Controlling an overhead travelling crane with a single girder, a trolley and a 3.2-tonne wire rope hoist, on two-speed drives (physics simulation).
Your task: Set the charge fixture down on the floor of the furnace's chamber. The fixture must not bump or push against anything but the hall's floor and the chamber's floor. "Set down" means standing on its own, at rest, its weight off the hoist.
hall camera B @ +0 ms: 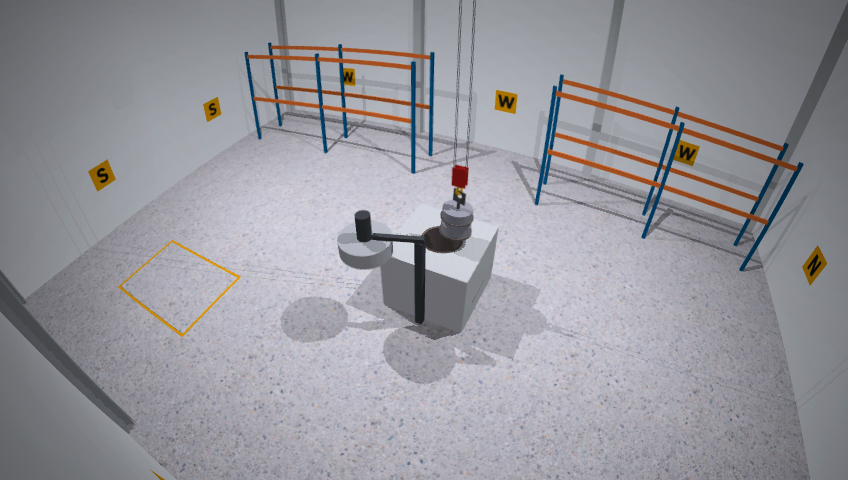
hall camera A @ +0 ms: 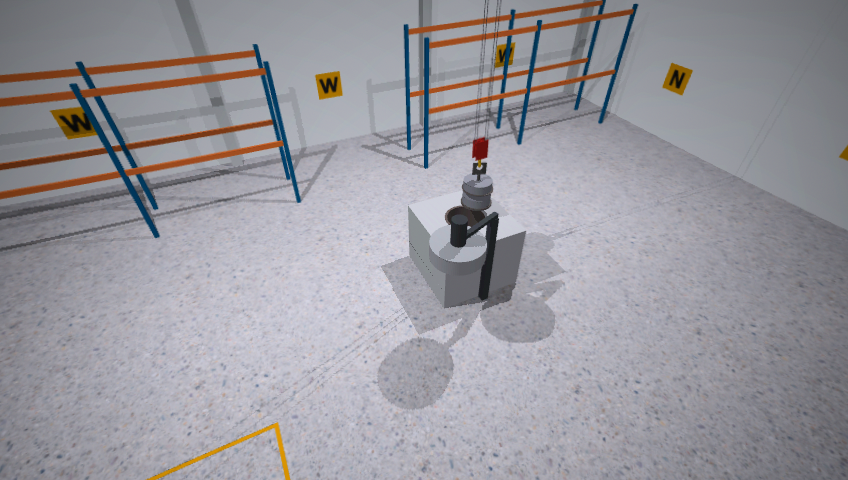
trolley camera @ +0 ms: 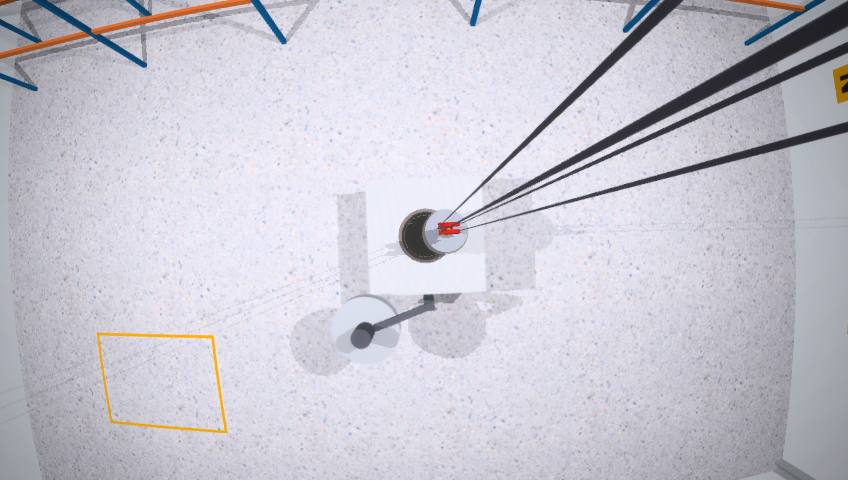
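The charge fixture [hall camera A: 477,192] [hall camera B: 457,221] [trolley camera: 439,242] is a grey stepped cylinder, hanging upright from the crane hook [hall camera A: 479,164] [hall camera B: 459,194] [trolley camera: 448,230] under the red block. The furnace [hall camera A: 464,292] [hall camera B: 443,300] [trolley camera: 386,199] is a pale box with a round dark mouth [hall camera A: 455,217] [hall camera B: 439,242] [trolley camera: 411,236] in its top. The fixture hangs low over the mouth, off-centre toward the N-wall side. In the trolley view it covers the mouth's right part and overlaps the right rim. The exact gap under it cannot be told. The chamber's floor is hidden.
The round lid [hall camera A: 449,252] [hall camera B: 364,252] [trolley camera: 368,309] is held beside the furnace by an arm on a black post [hall camera A: 489,261] [hall camera B: 420,285]. Blue-orange racks [hall camera A: 426,107] [hall camera B: 413,118] stand along the W wall. A yellow outline [hall camera A: 215,452] [hall camera B: 211,306] [trolley camera: 154,335] marks the hall floor.
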